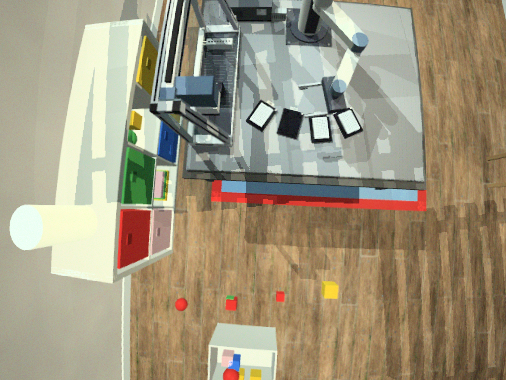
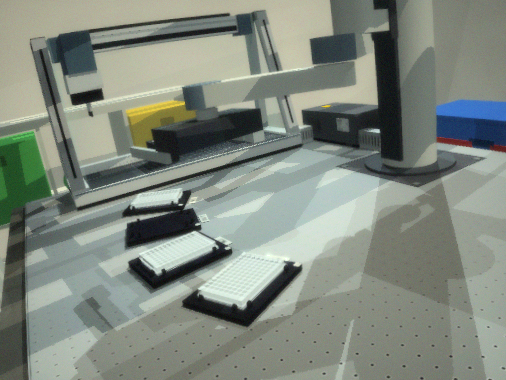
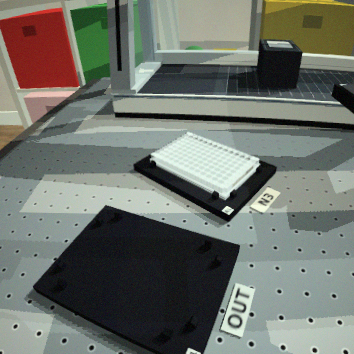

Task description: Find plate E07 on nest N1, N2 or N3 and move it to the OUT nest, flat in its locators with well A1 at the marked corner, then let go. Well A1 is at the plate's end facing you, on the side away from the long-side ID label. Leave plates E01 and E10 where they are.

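Where they show: gripper, fingertip midpoint: (image 1: 301, 101) (image 3: 154, 73); arm's base, link origin: (image 1: 308, 28) (image 2: 409, 166).
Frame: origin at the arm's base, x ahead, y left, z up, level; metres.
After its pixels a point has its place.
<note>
The empty black OUT nest (image 1: 290, 123) {x 0.697, y -0.111, z 0.025 m} (image 2: 164, 225) {x 0.692, y -0.099, z 0.025 m} (image 3: 145, 280) {x 0.682, y -0.099, z 0.025 m} has its OUT label (image 3: 238, 310) {x 0.598, y -0.089, z 0.015 m} beside it and a white mark (image 3: 194, 351) {x 0.630, y -0.047, z 0.025 m} at a corner. A white plate (image 1: 261, 115) {x 0.655, y -0.285, z 0.027 m} (image 2: 157, 199) {x 0.657, y -0.256, z 0.038 m} (image 3: 206, 162) {x 0.646, y -0.271, z 0.039 m} lies flat on nest N3 (image 3: 175, 184) {x 0.681, y -0.237, z 0.025 m}. A second white plate (image 1: 320, 128) {x 0.720, y 0.067, z 0.029 m} (image 2: 179, 251) {x 0.717, y 0.080, z 0.036 m} sits on the nest on the other side of OUT, and a third white plate (image 1: 347, 122) {x 0.676, y 0.228, z 0.037 m} (image 2: 243, 279) {x 0.675, y 0.254, z 0.038 m} on the nest beyond. Plate ID labels are not readable. My gripper (image 1: 302, 101) {x 0.648, y -0.077, z 0.212 m} is open and empty, raised above the table, its fingers pointing towards the gantry.
A gantry frame (image 1: 172, 50) {x 0.592, y -0.640, z 0.520 m} (image 2: 52, 110) {x 0.841, y -0.521, z 0.302 m} stands over a dark deck at the left side of the table (image 1: 390, 150) {x 0.823, y 0.506, z 0.013 m}. A black block (image 3: 279, 65) {x 0.532, y -0.515, z 0.104 m} stands on the deck. The arm's column (image 2: 417, 90) {x 0.036, y 0.065, z 0.222 m} rises at the back, near a dark box (image 2: 340, 122) {x -0.034, y -0.325, z 0.095 m}.
</note>
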